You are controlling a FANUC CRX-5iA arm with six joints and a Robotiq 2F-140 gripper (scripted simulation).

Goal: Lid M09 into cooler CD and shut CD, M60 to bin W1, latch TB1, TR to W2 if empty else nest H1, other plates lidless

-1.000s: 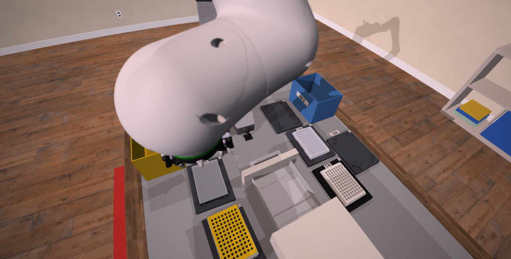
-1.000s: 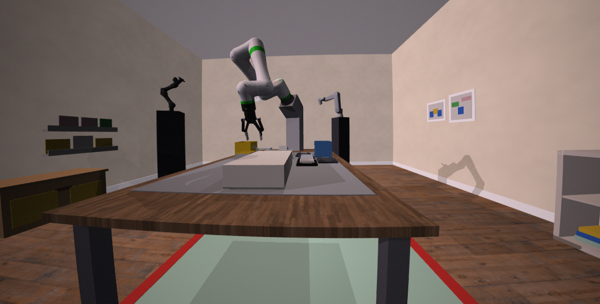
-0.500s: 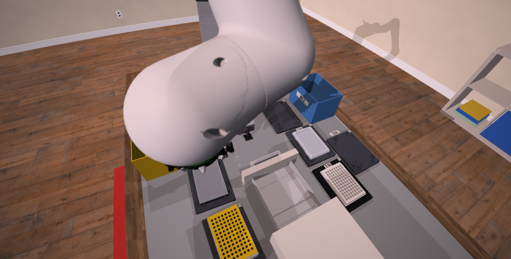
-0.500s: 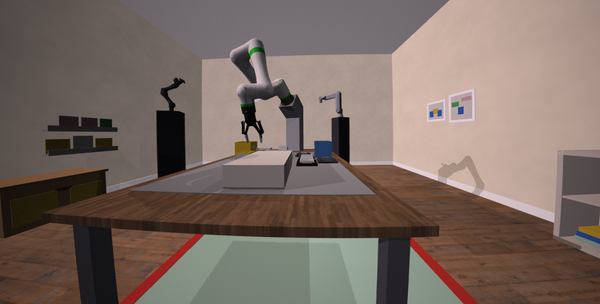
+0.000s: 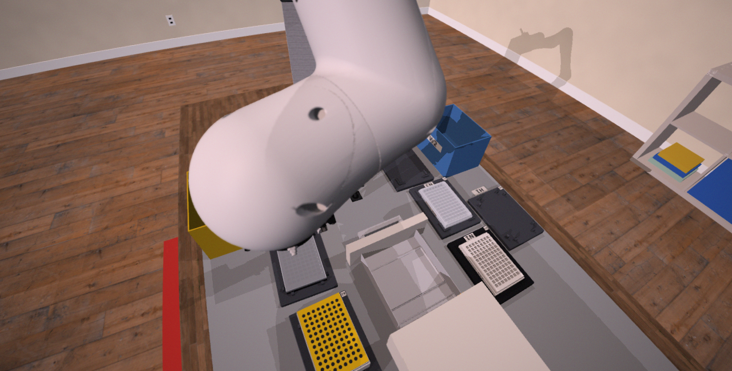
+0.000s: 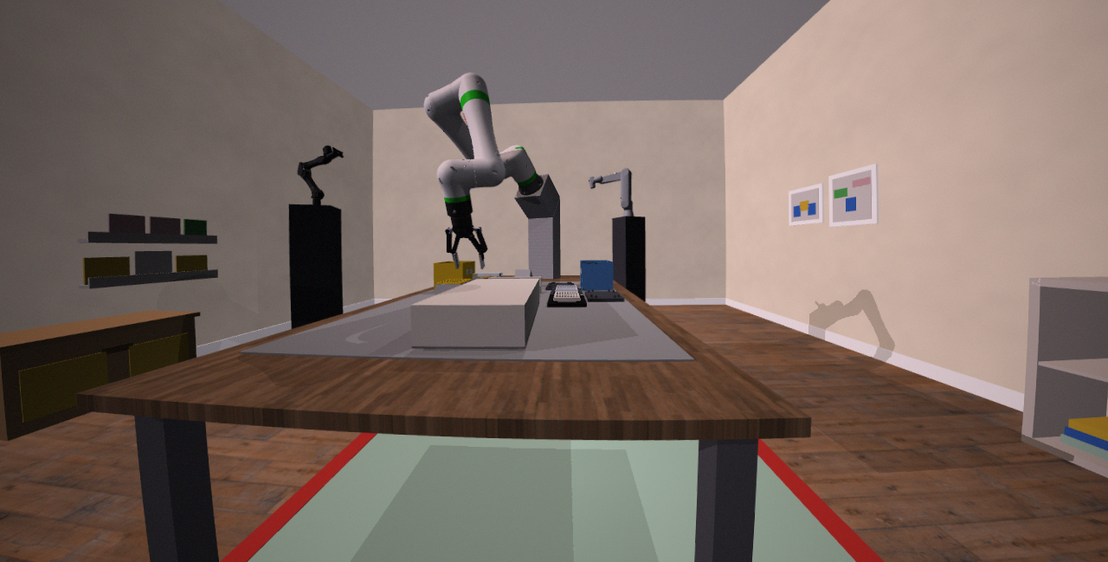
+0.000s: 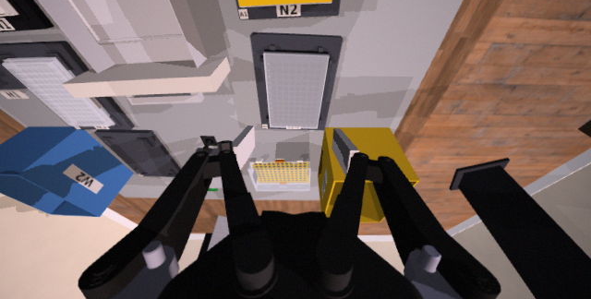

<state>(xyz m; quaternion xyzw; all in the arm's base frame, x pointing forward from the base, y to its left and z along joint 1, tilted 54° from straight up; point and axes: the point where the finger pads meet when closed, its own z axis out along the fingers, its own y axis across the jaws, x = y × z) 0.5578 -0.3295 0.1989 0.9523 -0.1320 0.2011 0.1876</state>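
Now: hand 10 cm above the lid. The rest, counted from my hand: yellow tip rack TR (16 cm ahead, 7 cm to the right, 7 cm below); then nest N4 (12 cm below); then nest N2 (17 cm ahead, 12 cm below, 7 cm to the right).
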